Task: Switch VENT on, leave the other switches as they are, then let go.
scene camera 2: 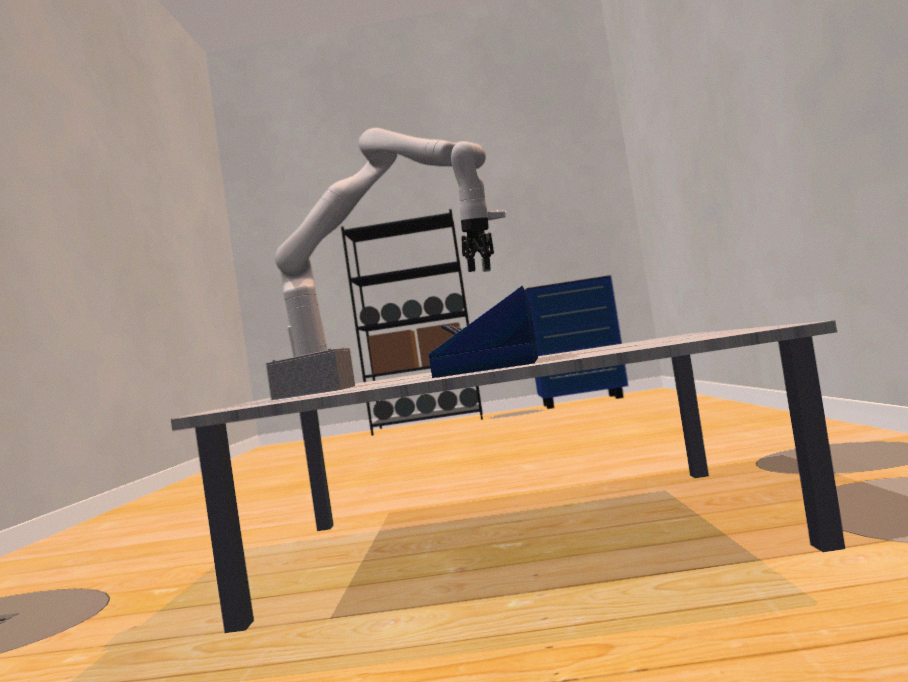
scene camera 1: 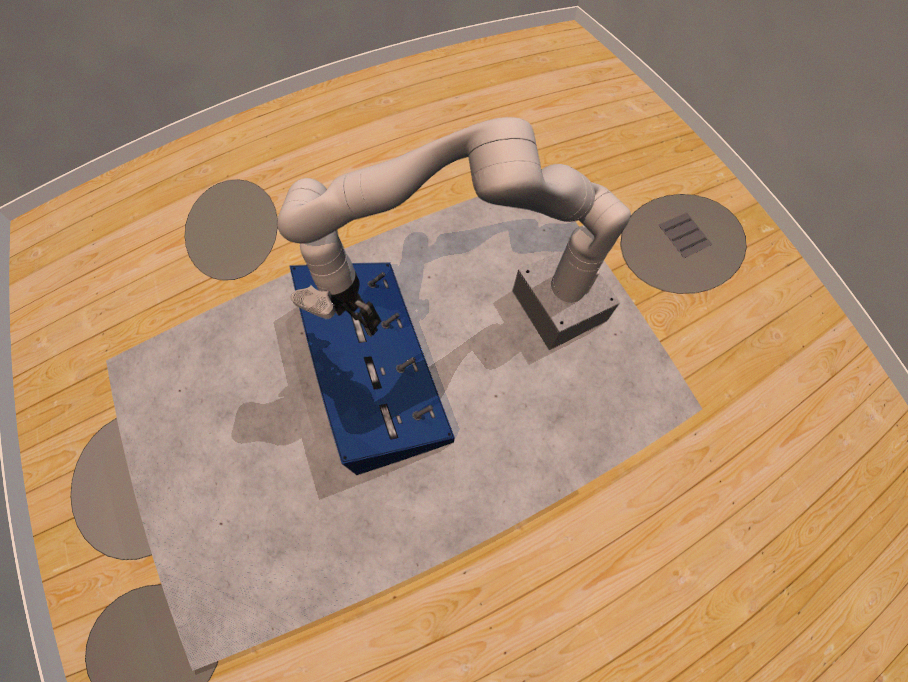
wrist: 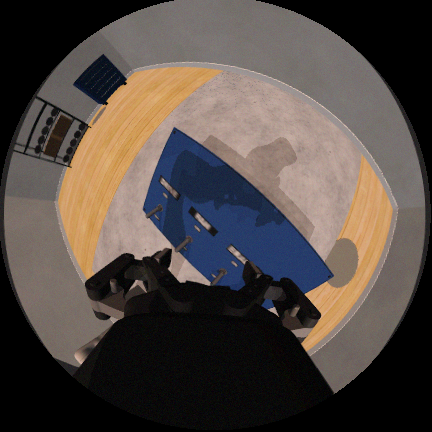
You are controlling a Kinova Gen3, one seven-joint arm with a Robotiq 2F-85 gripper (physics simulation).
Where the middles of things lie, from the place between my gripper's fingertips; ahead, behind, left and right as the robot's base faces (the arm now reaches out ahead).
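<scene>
Blue sloped switch panel [scene camera 1: 371,403]: 190 mm below my hand, 10 mm ahead of it.
</scene>
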